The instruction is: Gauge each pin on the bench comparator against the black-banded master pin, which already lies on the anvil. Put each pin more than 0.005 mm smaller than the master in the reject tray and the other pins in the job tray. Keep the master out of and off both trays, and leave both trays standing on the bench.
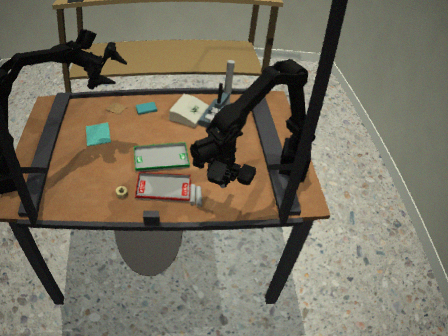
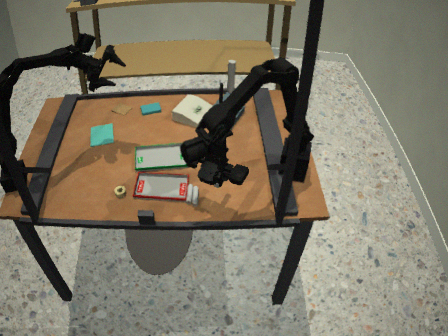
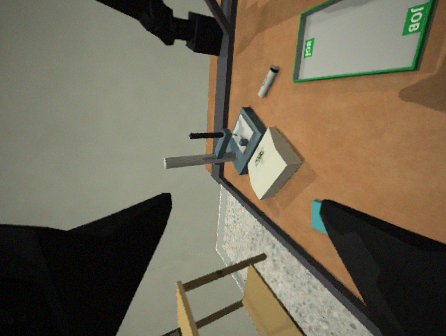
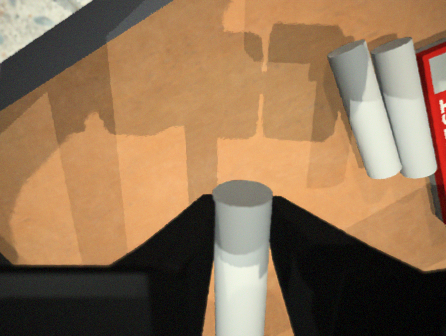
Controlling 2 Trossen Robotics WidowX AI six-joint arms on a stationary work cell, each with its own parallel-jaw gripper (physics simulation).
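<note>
My right gripper is shut on a plain grey pin, above the bench right of the red reject tray. Two more plain pins lie side by side at that tray's right edge. The green job tray looks empty. The black-banded master pin lies on the bench, off the comparator. My left gripper is open and empty, high at the back left.
A cream readout box stands beside the comparator; its digits are unreadable. A teal block, a teal cloth, a brown patch and a yellow ring lie on the bench. A dark block is at the front edge.
</note>
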